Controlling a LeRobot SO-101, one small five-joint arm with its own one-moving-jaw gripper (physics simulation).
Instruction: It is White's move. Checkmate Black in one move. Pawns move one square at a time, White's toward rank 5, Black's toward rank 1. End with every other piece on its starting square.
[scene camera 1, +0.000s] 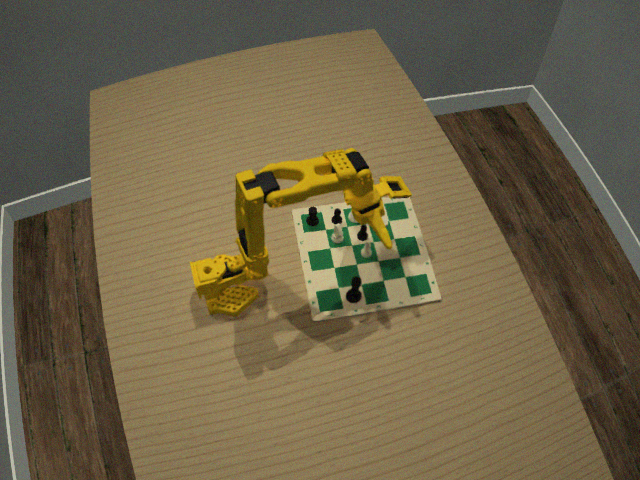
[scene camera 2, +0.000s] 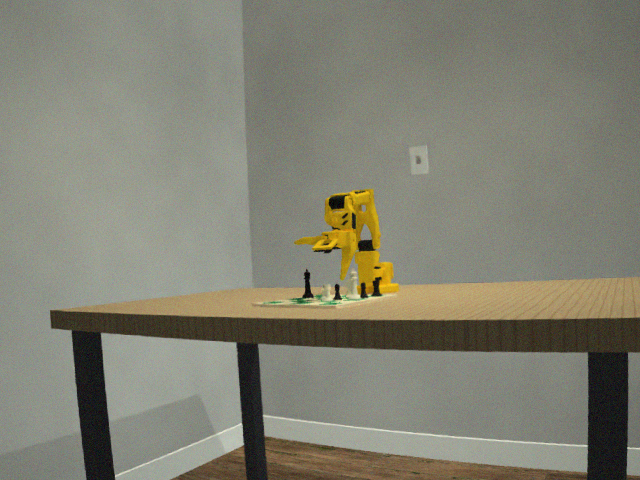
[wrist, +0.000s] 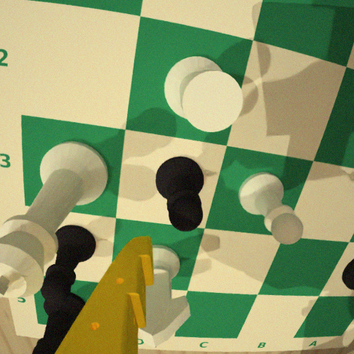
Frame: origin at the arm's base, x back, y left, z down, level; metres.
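Where they show: hand, tool point: (scene camera 1: 362, 217) (scene camera 2: 340, 278); arm's base, link origin: (scene camera 1: 239, 284).
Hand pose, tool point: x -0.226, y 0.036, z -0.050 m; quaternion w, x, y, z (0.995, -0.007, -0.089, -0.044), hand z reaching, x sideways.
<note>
Things, the pixels of their top centre, and the offset from my tool point. "pt": a spot on its surface instead. Level surfaces: height alone.
- chessboard, surface spot: (scene camera 1: 310, 309) pt dx +0.126, dy -0.116, dz +0.045 m
- white rook, top centre: (scene camera 2: 326, 284) dx -0.035, dy -0.014, dz +0.011 m
- white king, top centre: (scene camera 2: 353, 268) dx -0.002, dy +0.030, dz -0.019 m
- white pawn, top centre: (scene camera 1: 368, 243) dx +0.005, dy -0.044, dz +0.012 m
- white knight, top centre: (scene camera 1: 338, 225) (scene camera 2: 349, 278) dx +0.042, dy -0.003, dz +0.004 m
- black king, top centre: (scene camera 1: 357, 278) (scene camera 2: 306, 269) dx +0.053, dy -0.115, dz -0.019 m
- black rook-like piece, top centre: (scene camera 1: 312, 210) (scene camera 2: 375, 280) dx +0.072, dy +0.045, dz +0.011 m
- wooden table, surface height: dz +0.050 m
On the chessboard (scene camera 1: 305, 310) (wrist: 65, 65), the white rook (wrist: 212, 100) (scene camera 2: 326, 293) stands on D2, the white king (wrist: 75, 172) (scene camera 2: 353, 285) on E3, the white pawn (wrist: 286, 227) (scene camera 1: 366, 251) on C3 and the white knight (wrist: 172, 307) (scene camera 1: 337, 235) on D4. A black pawn (wrist: 180, 180) (scene camera 1: 362, 233) is on D3, another black pawn (wrist: 75, 243) (scene camera 1: 337, 215) on E4. The black king (scene camera 1: 354, 290) (scene camera 2: 307, 285) is on A4. My gripper (scene camera 2: 319, 259) is wide open and empty above the board. Its fixed jaw (wrist: 107, 305) partly hides the knight.
A black rook-like piece (scene camera 1: 312, 217) (scene camera 2: 376, 287) stands on E5. The arm base (scene camera 1: 232, 300) sits on the wooden table (scene camera 1: 206, 403) left of the board in scene camera 1. The arm hides much of the white king and the D2 square there.
</note>
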